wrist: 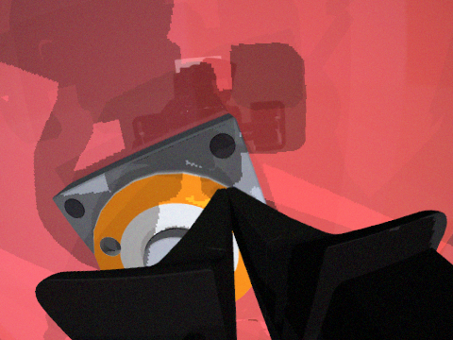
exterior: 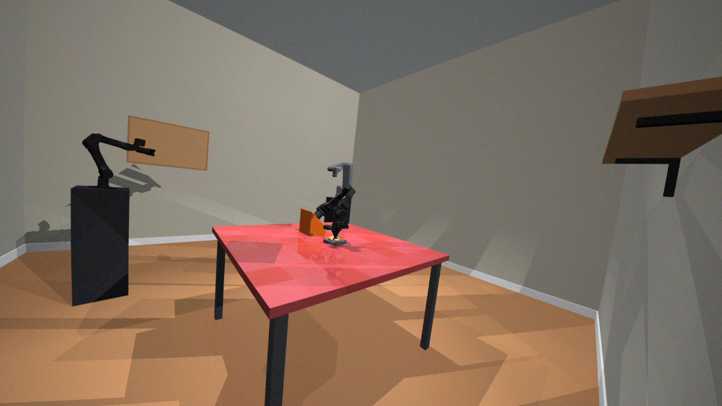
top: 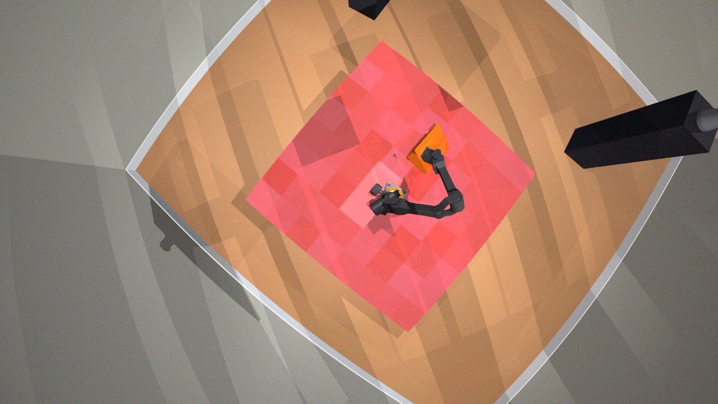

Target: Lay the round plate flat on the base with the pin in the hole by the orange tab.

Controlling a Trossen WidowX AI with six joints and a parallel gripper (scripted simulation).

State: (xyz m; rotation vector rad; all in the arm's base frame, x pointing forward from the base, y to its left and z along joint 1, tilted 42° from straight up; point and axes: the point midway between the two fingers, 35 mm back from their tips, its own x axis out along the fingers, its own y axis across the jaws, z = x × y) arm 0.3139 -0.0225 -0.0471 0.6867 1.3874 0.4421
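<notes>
The round plate lies 3 cm behind my gripper tip, 2 cm to the left of it and 1 cm below it. Also, from my gripper tip: grey square base: 4 cm behind, 4 cm to the left, 2 cm below.
</notes>
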